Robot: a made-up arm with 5 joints.
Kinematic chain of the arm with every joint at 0, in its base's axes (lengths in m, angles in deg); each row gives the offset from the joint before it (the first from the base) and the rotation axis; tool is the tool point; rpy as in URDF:
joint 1: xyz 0.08 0 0.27 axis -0.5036 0.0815 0.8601
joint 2: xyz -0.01 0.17 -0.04 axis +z
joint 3: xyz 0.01 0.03 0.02 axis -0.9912 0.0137 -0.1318
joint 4: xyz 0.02 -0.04 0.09 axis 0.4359 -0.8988 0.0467
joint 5: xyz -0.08 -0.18 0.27 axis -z
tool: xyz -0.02 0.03 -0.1 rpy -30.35 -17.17 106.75
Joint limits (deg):
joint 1: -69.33..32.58
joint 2: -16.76..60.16
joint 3: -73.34..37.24
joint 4: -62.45..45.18
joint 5: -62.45..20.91
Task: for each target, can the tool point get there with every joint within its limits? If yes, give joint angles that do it. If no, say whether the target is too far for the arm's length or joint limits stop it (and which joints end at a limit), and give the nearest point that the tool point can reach.
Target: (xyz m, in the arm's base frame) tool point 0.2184 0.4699 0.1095
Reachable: no: joint limits stop it (at a limit: joint 1, joint 2, joint 3, joint 4, joint 5) | nearest point 0.2585 0.3019 0.1873 | short by 0.189 m
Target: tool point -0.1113 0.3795 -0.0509
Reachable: no: joint limits stop it (at a limit: joint 2, joint 3, joint 4, joint 5) | nearest point 0.0162 0.1893 0.0464 | short by 0.249 m
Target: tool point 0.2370 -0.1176 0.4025
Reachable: yes | joints -25.31 31.43 -40.21 -36.85 14.03
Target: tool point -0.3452 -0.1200 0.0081
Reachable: no: joint limits stop it (at a limit: joint 2) | nearest point -0.0809 -0.0645 0.0710 | short by 0.277 m
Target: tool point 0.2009 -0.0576 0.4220
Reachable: yes | joints 8.48 8.83 -40.85 -41.74 -4.91
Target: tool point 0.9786 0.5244 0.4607
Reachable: no: too far | nearest point 0.4018 0.1841 0.3288 | short by 0.683 m
